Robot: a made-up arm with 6 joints. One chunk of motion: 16 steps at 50 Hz.
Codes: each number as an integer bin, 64 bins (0 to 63) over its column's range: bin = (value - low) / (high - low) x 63, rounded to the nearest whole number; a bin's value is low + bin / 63 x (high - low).
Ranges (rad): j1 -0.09..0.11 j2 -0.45..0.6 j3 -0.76..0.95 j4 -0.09..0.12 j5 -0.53..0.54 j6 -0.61..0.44
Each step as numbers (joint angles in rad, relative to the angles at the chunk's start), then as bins.
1 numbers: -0.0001 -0.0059 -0.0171 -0.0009 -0.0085 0.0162
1 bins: 28 27 27 27 31 38
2 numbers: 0.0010 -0.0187 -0.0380 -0.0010 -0.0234 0.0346
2 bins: 29 26 27 27 30 39
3 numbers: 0.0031 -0.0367 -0.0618 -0.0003 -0.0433 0.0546
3 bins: 29 25 26 27 29 40
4 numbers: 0.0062 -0.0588 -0.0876 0.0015 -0.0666 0.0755
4 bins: 30 23 25 27 27 41
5 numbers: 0.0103 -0.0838 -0.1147 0.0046 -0.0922 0.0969
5 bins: 32 22 24 28 26 42
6 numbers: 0.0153 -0.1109 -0.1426 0.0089 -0.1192 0.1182
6 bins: 33 20 23 30 24 44
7 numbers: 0.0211 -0.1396 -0.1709 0.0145 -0.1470 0.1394
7 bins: 35 19 22 31 23 45
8 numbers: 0.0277 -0.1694 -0.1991 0.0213 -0.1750 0.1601
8 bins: 37 17 21 33 21 46
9 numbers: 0.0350 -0.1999 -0.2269 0.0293 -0.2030 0.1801
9 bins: 39 15 20 36 19 47
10 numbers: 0.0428 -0.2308 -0.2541 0.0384 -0.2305 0.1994
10 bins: 42 13 19 39 18 49
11 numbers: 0.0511 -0.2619 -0.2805 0.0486 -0.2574 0.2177
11 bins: 44 11 18 42 16 50
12 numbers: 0.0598 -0.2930 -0.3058 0.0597 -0.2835 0.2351
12 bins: 47 9 17 45 15 51
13 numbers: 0.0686 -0.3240 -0.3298 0.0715 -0.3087 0.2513
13 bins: 50 8 16 48 13 52
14 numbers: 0.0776 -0.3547 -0.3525 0.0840 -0.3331 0.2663
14 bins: 53 6 15 52 12 53
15 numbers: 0.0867 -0.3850 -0.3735 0.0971 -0.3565 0.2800
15 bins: 56 4 14 56 10 53
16 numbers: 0.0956 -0.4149 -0.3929 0.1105 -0.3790 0.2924
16 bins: 58 2 14 60 9 54
